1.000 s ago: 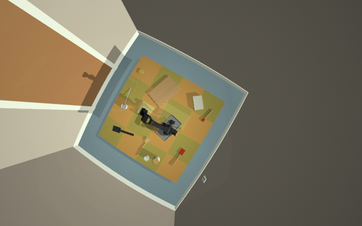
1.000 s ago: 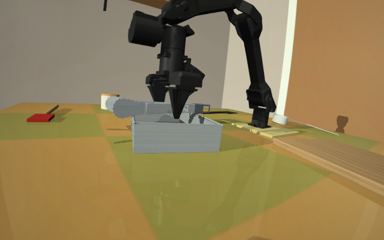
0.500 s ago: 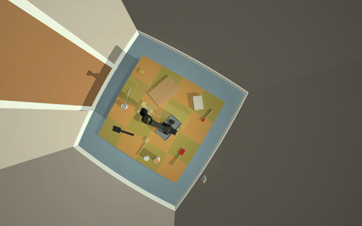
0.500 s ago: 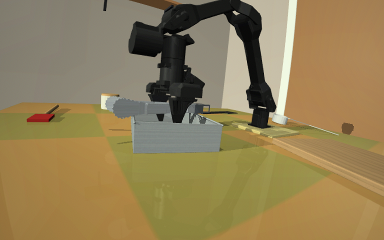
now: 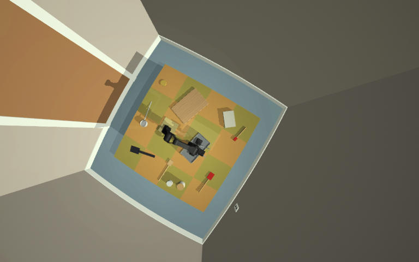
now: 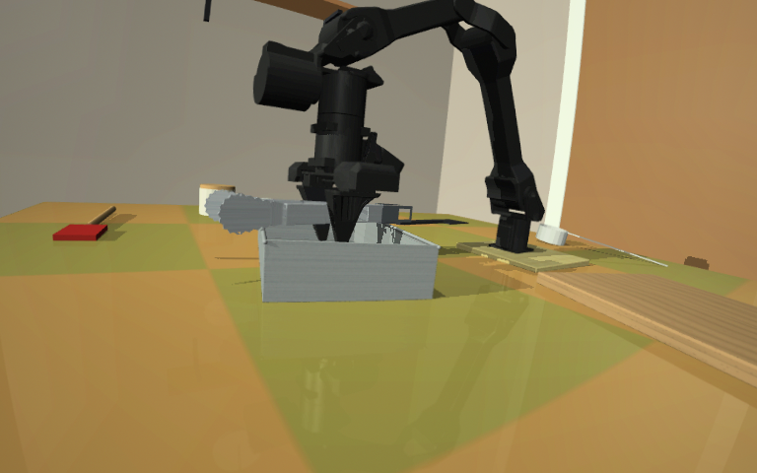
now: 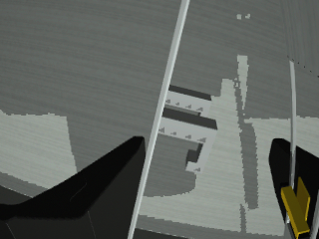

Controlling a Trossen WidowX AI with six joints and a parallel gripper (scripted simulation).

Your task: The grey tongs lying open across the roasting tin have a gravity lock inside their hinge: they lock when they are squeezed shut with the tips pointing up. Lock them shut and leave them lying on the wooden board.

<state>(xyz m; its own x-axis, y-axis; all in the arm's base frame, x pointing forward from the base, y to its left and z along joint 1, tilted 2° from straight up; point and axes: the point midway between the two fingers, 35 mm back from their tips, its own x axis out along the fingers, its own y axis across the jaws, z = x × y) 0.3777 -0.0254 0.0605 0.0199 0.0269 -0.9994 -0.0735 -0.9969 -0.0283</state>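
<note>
Right now my gripper tip is 20 mm to the left of the grey roasting tin. From my gripper tip the other things lie so: yellow lock piece 20 mm to the left, 40 mm above; then red spatula 270 mm ahead, 320 mm to the right, 20 mm below; then thin tong arm 30 mm ahead, 30 mm to the right, 40 mm above.
</note>
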